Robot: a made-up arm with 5 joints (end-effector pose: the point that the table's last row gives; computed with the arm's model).
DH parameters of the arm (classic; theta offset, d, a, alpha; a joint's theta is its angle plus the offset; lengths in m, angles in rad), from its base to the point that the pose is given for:
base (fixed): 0 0 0.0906 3.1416
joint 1: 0 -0.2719 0.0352 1.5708
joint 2: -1.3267 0 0.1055 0
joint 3: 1.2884 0 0.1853 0
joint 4: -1.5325 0.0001 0 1.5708
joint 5: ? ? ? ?
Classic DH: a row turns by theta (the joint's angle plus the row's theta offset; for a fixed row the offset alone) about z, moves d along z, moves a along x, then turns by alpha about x.
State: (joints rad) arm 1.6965 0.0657 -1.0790 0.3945 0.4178
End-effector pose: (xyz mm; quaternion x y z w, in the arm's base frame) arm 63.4 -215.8 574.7 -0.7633 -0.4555 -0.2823 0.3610
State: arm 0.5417 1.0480 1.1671 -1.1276 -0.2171
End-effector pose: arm 145.8 -33.1 85.3 -0.0329 -0.2370 -0.3815 0.8929
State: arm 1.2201 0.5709 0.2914 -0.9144 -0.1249
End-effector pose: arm 196.9 -290.4 212.0 -0.3624 -0.6282 -0.4419 0.5279
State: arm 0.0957 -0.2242 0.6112 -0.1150 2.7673
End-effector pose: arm 369.6 -26.7 294.9 -0.5966 -0.0985 0.7698 0.2043
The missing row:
joint 5: -0.0487 -0.0715 0 0
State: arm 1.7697 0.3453 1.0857 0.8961 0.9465
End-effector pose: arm 75.4 -76.1 125.2 0.3589 0.0867 -0.3924 0.8424
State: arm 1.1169 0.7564 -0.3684 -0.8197 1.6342
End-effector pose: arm 249.9 -326.2 295.3 -0.8219 -0.1835 0.1252 0.5245
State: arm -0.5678 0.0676 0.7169 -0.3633 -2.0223
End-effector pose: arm 317.2 144.7 217.3 0.5266 -0.1352 -0.5731 0.6132
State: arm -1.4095 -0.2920 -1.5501 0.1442 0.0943
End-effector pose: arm 84.8 -34.9 624.7 -0.6290 0.7748 0.0422 0.0474
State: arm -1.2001 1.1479 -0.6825 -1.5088 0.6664
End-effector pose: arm 215.0 320.3 275.7 0.2772 -0.9248 0.2056 0.1602
